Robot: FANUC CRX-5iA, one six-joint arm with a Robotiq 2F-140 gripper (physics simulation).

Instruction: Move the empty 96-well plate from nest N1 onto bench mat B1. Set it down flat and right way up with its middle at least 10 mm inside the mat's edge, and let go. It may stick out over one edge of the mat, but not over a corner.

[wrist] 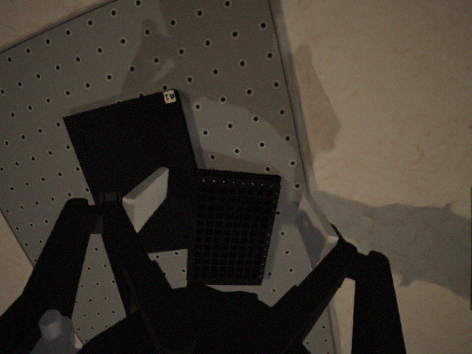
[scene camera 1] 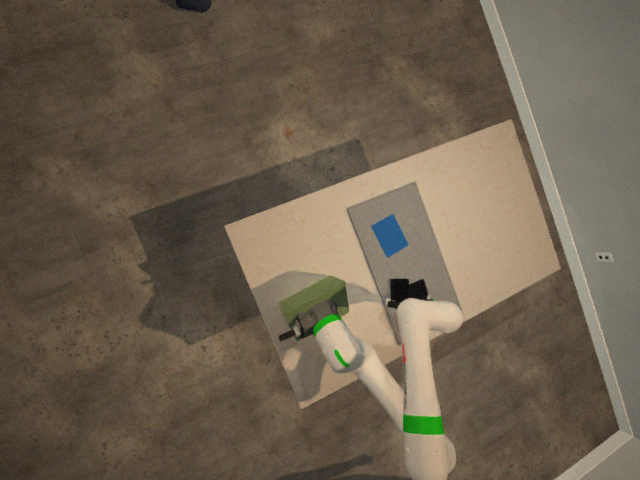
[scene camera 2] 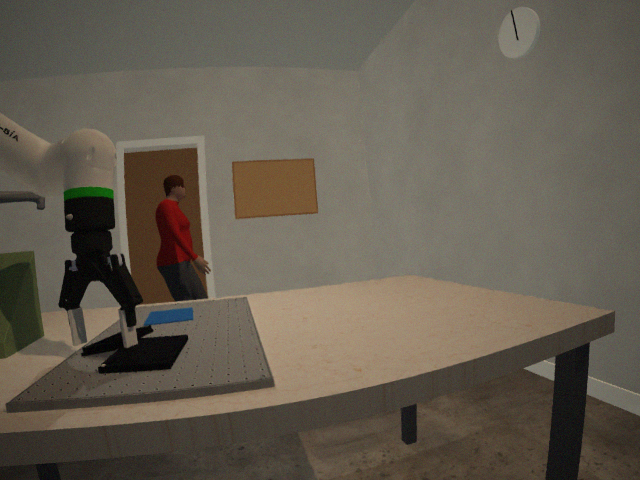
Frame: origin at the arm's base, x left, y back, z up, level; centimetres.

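Seen in the pictures: gripper, between the fingertips: [wrist: 233, 195] [scene camera 1: 400, 301] [scene camera 2: 104, 344]; arm's base, origin of its link: [scene camera 1: 319, 312].
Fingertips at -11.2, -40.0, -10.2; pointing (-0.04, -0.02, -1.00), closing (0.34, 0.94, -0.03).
Pixels of each thing's top centre, then the offset from my fingertips to it, as dx, dy, dz. Level surfaces: height alone.
- black 96-well plate, centre of its top: [wrist: 229, 240] [scene camera 2: 117, 332] [scene camera 1: 401, 293] +4.2, -1.1, +1.1
- flat black slab, centre of its top: [wrist: 140, 184] [scene camera 2: 147, 349] [scene camera 1: 418, 299] -2.2, -9.4, -0.6
- blue mat B1, height of its surface: dz -1.6
- grey perforated board, height of its surface: dz -1.8
- wooden table, height of its surface: dz -3.1
The black 96-well plate [wrist: 235, 227] [scene camera 2: 116, 341] [scene camera 1: 399, 287] shows its grid of wells in the wrist view. It looks tilted in scene camera 2, its side by the neighbouring slab raised. That flat black slab [wrist: 130, 142] [scene camera 2: 149, 355] [scene camera 1: 419, 288] has a small white label at one corner; it may be nest N1, but I cannot tell. My gripper [wrist: 233, 195] [scene camera 2: 104, 344] is open and empty, low above the plate. One finger pad is over the slab, the other beyond the plate's far side. The blue mat B1 [scene camera 1: 389, 236] [scene camera 2: 170, 316] lies flat farther along the board.
The grey perforated board [scene camera 1: 408, 204] [scene camera 2: 227, 356] [wrist: 240, 115] lies on the wooden table [scene camera 1: 480, 180] [scene camera 2: 403, 330]. A green block [scene camera 1: 312, 297] [scene camera 2: 23, 304] stands beside it, near a second white arm [scene camera 1: 343, 343]. A person in red [scene camera 2: 173, 232] stands by the door.
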